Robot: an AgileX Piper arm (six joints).
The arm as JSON. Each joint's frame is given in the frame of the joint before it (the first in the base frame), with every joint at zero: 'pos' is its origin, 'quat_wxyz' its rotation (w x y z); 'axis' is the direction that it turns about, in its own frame. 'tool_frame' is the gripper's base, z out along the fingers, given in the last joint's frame.
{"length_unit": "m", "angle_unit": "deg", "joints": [
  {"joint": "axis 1", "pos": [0.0, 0.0, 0.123], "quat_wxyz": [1.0, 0.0, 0.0, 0.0], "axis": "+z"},
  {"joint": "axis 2", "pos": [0.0, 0.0, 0.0], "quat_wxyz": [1.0, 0.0, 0.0, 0.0], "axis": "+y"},
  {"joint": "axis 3", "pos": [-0.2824, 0.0, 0.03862], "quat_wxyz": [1.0, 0.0, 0.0, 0.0], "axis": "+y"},
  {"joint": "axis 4", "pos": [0.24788, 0.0, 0.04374], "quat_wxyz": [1.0, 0.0, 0.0, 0.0], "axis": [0.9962, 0.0, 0.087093]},
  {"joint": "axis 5", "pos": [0.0, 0.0, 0.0], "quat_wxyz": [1.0, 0.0, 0.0, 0.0], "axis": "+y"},
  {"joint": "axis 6", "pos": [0.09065, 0.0, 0.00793], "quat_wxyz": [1.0, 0.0, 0.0, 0.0], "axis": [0.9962, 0.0, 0.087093]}
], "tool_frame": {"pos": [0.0, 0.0, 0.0], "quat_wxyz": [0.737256, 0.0, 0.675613, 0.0]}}
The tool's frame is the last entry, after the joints.
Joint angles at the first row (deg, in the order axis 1, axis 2, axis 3, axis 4, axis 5, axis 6):
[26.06 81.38 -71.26 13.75 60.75 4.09]
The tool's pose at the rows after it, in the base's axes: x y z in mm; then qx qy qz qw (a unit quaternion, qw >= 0):
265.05 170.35 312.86 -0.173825 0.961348 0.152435 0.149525
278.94 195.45 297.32 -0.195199 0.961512 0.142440 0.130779
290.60 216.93 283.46 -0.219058 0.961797 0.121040 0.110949
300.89 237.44 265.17 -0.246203 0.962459 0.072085 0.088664
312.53 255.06 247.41 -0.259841 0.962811 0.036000 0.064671
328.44 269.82 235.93 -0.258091 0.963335 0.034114 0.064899
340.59 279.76 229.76 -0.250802 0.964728 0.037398 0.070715
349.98 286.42 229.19 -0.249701 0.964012 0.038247 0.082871
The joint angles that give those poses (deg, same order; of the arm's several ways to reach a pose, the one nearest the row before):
[29.69 88.07 -75.56 12.16 60.64 5.26]
[32.43 94.05 -79.38 11.20 60.64 5.67]
[34.73 99.65 -83.85 9.09 62.34 6.03]
[37.42 105.69 -88.69 3.95 65.42 7.48]
[39.05 111.76 -94.09 0.82 68.87 8.60]
[39.30 116.86 -99.66 0.54 69.40 9.15]
[39.30 120.36 -104.07 0.54 69.54 10.00]
[39.30 122.65 -107.80 0.00 69.67 10.25]

